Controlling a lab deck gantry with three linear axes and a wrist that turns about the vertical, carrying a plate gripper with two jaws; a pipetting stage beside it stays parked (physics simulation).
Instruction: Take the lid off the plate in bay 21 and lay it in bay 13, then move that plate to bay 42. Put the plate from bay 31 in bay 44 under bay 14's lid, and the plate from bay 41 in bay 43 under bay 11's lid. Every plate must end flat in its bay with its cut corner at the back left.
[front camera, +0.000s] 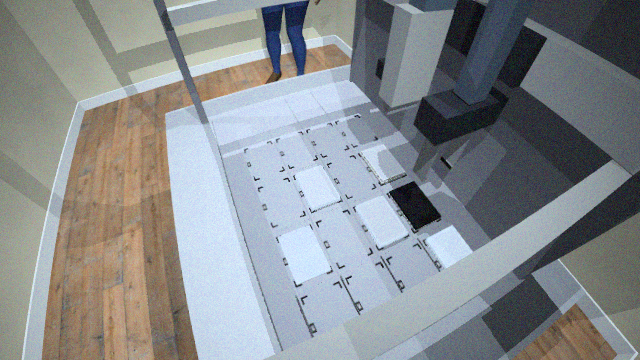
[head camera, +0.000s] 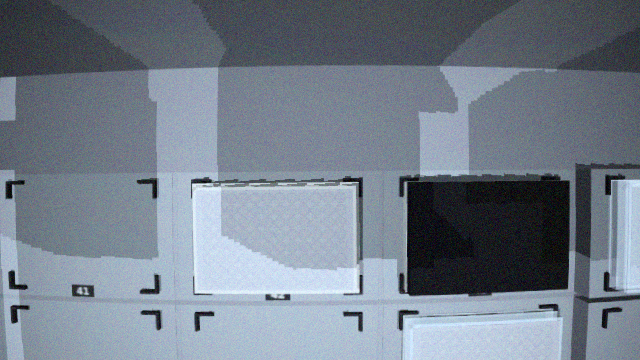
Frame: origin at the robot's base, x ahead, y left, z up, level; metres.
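Seen in the pictures: gripper, fingertip midpoint: (front camera: 432, 169); robot's base at its link origin: (front camera: 245, 150).
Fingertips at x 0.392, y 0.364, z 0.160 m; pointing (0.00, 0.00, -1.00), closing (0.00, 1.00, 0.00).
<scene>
Pixels of each thing's middle, then the offset from my fingertips to it.
- black plate at the middle of its body: (head camera: 489, 236) (front camera: 414, 204) 0.000 m ahead, 0.000 m left, 0.147 m down
- pale plate at the middle of its body: (front camera: 454, 253) 0.164 m ahead, 0.000 m left, 0.133 m down
- white lid at the middle of its body: (front camera: 303, 253) 0.000 m ahead, 0.321 m right, 0.156 m down
- lidded plate at the middle of its body: (front camera: 380, 220) 0.000 m ahead, 0.107 m right, 0.153 m down
The gripper (front camera: 434, 164) hangs raised near bay 43; its jaws stand apart with nothing visible between them. It does not show in the head view. A black plate (front camera: 415, 205) (head camera: 487, 237) lies flat in bay 43; no lid can be made out on it. A white plate (front camera: 382, 162) (head camera: 276, 240) lies in bay 42. A pale plate (front camera: 448, 246) (head camera: 627, 235) is in bay 44, with layered, lid-like edges. A white lid (front camera: 305, 255) lies in bay 13. Bays 21, 31 and 41 show no plate. No lid can be made out in bays 11 and 14. Cut corners are too small to tell.
A lidded plate (front camera: 381, 221) (head camera: 485, 341) is in bay 33, and a white plate (front camera: 317, 187) is in bay 22. The parked pipetting stage (front camera: 417, 55) hangs beside the gripper. A frame beam (front camera: 480, 240) crosses the front view. A person (front camera: 286, 37) stands beyond the deck.
</scene>
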